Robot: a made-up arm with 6 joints.
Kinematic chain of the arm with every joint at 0, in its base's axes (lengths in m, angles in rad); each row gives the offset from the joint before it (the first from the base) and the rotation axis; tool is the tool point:
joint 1: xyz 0 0 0.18 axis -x
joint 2: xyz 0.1 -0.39 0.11 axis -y
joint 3: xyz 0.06 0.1 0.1 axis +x
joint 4: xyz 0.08 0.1 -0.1 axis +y
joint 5: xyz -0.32 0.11 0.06 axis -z
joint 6: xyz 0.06 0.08 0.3 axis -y
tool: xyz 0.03 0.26 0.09
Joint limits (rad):
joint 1: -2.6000..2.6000
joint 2: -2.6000..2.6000
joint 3: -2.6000..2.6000
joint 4: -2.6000..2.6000
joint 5: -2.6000..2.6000
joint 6: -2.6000..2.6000
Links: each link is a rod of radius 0.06 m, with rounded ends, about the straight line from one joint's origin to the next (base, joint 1, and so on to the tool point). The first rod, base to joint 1, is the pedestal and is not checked.
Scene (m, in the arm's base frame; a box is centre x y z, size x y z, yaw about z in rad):
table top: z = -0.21
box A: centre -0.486 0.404 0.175 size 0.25 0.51 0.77 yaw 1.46
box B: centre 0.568 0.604 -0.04 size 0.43 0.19 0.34 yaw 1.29
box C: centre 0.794 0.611 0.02 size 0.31 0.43 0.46 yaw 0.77
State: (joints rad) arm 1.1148 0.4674 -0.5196 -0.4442 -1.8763 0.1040
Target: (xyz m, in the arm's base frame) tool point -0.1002 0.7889 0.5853
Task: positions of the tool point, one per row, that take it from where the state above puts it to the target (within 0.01 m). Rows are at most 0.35 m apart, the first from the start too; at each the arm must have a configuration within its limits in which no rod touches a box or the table.
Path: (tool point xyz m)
1: -0.5476 -0.1004 0.3464
2: -0.5215 -0.0962 0.4943
3: -0.4464 -0.1759 0.5992
4: -0.4132 0.0226 0.7435
5: -0.3438 0.2802 0.8033
6: -0.2382 0.5538 0.7517
7: -0.1001 0.7889 0.5853

